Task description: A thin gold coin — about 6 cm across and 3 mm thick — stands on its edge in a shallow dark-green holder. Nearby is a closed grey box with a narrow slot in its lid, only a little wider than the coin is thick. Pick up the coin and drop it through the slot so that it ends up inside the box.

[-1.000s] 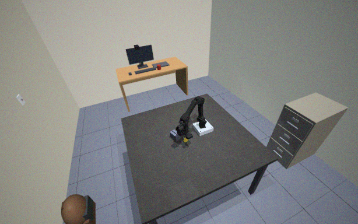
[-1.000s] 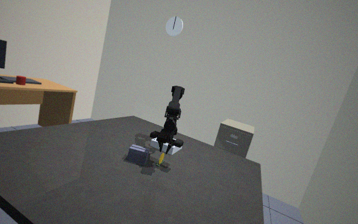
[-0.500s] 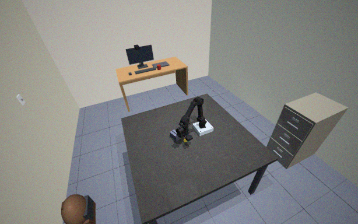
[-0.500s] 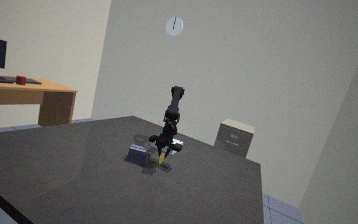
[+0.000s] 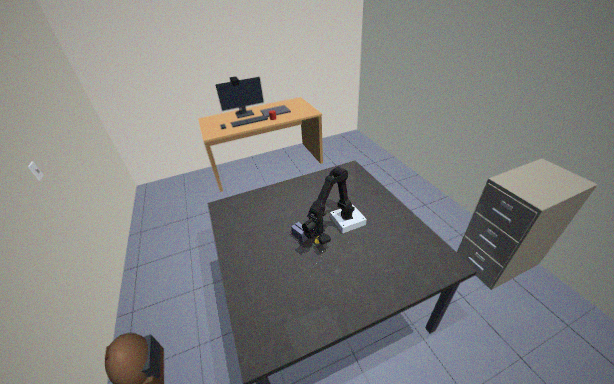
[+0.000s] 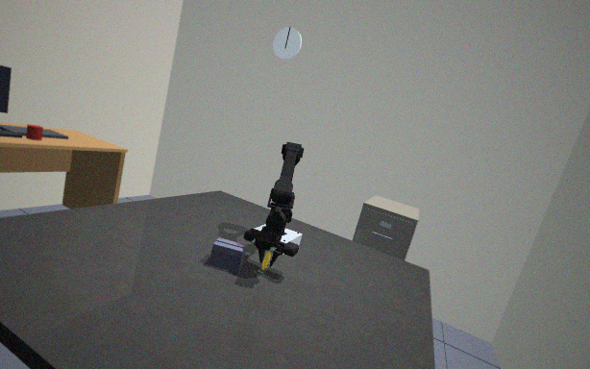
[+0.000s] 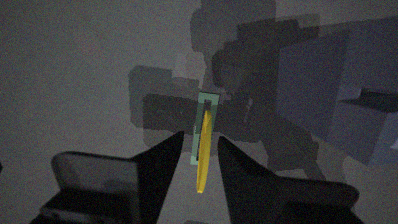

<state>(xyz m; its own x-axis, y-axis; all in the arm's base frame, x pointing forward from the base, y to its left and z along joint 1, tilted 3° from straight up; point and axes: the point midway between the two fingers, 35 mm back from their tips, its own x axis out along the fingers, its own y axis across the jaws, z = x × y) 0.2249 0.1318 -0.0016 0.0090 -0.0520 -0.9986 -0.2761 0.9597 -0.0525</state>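
Right now my gripper tip is 10 mm below the gold coin.
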